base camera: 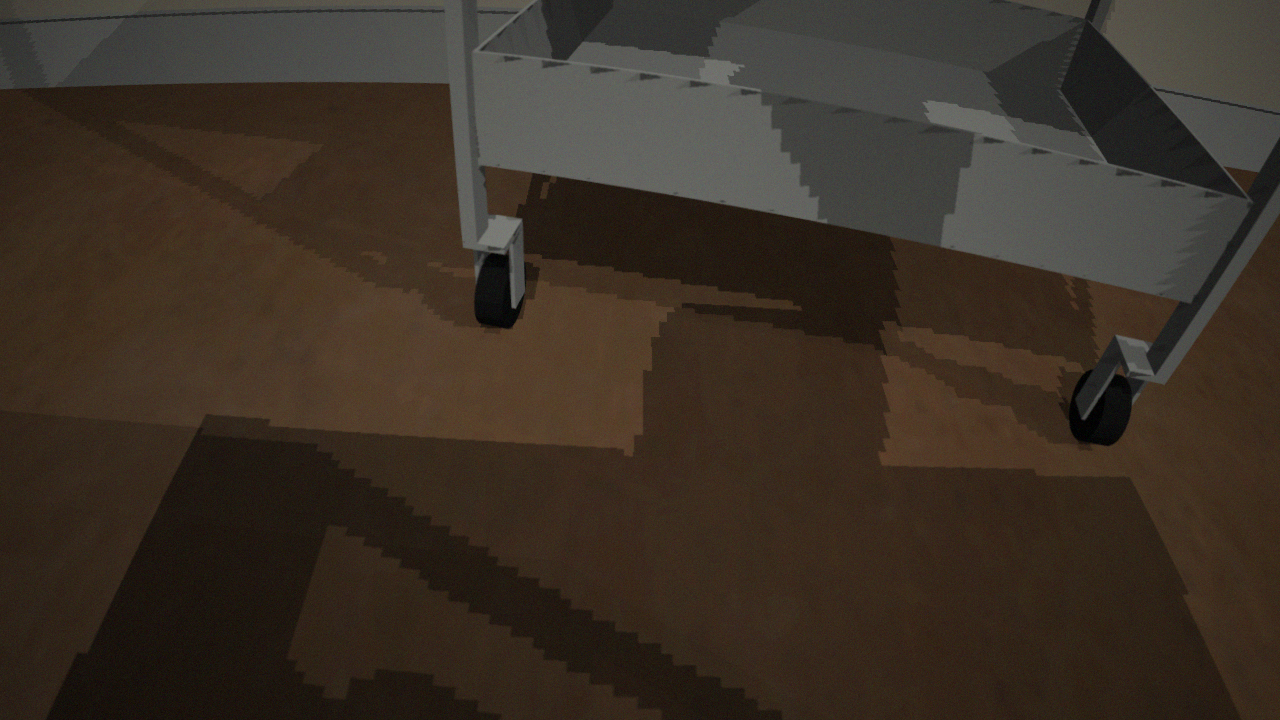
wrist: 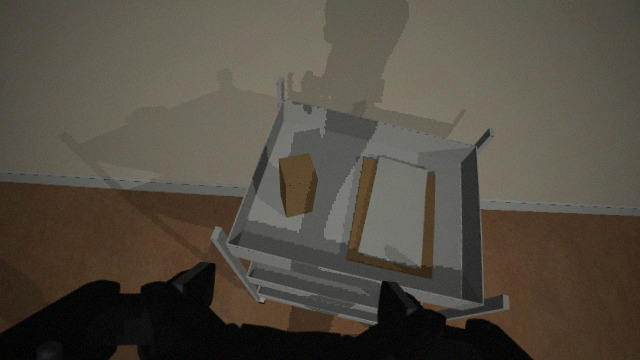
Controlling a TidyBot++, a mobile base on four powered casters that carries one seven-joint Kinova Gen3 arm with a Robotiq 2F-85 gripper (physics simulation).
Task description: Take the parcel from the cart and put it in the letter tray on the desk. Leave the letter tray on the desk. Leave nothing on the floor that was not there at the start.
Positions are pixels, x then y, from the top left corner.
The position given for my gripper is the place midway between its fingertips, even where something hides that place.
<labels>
My gripper shows in the wrist view (297,291); in the base camera view it is out of frame. A brown cardboard parcel shows in the wrist view (298,181); in the base camera view it is out of frame.
</labels>
